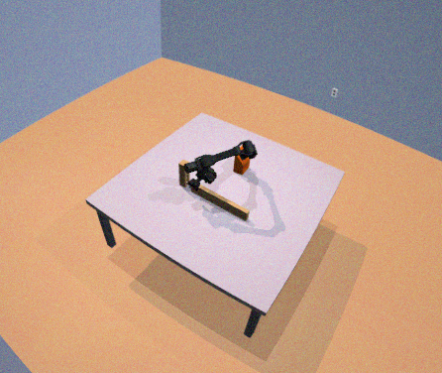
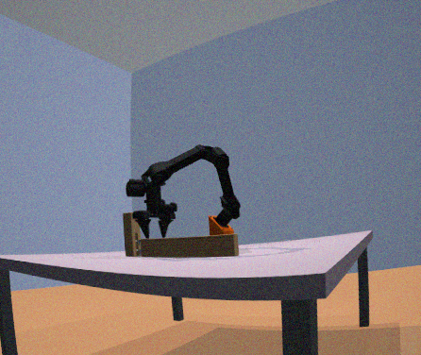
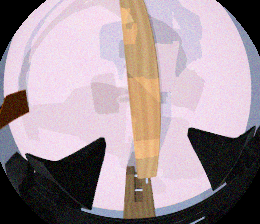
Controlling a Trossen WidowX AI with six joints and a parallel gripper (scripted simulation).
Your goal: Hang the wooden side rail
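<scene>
The headboard post is 10 mm behind my gripper tip, 140 mm to the right of it and 10 mm above it.
</scene>
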